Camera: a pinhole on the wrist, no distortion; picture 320 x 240 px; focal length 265.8 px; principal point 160.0 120.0 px. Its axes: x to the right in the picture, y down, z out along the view. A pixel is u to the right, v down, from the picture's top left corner.
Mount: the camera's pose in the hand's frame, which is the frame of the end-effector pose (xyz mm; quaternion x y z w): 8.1 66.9 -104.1 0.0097 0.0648 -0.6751 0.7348
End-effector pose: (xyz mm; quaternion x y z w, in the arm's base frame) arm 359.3 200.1 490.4 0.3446 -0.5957 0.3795 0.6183
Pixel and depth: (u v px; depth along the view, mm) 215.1 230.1 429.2
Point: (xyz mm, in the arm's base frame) 261.2 -72.3 734.1
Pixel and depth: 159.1 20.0 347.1
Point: 221.8 -14.6 410.0
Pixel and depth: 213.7 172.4 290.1
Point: 291.1 46.2 593.2
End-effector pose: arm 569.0 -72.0 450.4 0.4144 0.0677 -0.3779 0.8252
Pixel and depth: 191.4 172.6 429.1
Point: 586.3 -381.6 582.5
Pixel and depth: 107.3 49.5 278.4
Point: 558.0 -148.0 643.8
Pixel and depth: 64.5 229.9 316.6
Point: 743.6 -257.2 622.7
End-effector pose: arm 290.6 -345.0 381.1 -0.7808 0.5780 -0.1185 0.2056
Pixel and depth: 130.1 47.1 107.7
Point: 233.4 -347.3 346.4
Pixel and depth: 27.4 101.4 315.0
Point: 225.3 -349.4 93.4
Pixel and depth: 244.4 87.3 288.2
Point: 413.5 -302.7 252.0
